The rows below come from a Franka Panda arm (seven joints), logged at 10 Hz.
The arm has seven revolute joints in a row. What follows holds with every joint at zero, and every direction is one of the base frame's. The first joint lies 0.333 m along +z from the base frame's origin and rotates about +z. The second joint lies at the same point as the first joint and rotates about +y. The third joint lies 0.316 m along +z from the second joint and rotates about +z. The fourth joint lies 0.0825 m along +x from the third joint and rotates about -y. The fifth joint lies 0.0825 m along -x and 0.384 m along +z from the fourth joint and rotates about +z. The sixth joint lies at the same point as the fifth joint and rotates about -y. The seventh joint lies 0.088 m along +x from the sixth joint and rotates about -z. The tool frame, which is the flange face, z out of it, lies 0.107 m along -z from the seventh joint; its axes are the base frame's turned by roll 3.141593, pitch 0 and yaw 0 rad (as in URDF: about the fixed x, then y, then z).
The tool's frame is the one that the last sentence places.
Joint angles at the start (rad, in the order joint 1, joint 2, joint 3, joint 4, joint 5, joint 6, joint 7):
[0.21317, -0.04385, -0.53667, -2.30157, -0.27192, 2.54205, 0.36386]
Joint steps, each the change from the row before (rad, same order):
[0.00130, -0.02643, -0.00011, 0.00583, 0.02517, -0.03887, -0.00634]
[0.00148, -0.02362, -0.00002, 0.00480, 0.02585, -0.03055, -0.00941]
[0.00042, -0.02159, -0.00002, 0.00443, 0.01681, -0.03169, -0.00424]
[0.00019, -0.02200, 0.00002, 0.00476, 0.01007, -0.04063, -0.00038]
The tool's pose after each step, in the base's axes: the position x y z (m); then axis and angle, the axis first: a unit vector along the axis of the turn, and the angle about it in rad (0 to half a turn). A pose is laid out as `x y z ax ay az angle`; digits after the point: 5 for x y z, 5 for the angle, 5 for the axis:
0.50216 -0.16791 0.40150 0.95934 -0.24754 0.13559 3.00999
0.49927 -0.16818 0.41107 0.95807 -0.25388 0.13284 3.03454
0.49596 -0.16872 0.41935 0.95712 -0.25959 0.12859 3.05318
0.49170 -0.16924 0.42691 0.95670 -0.26501 0.12037 3.06750

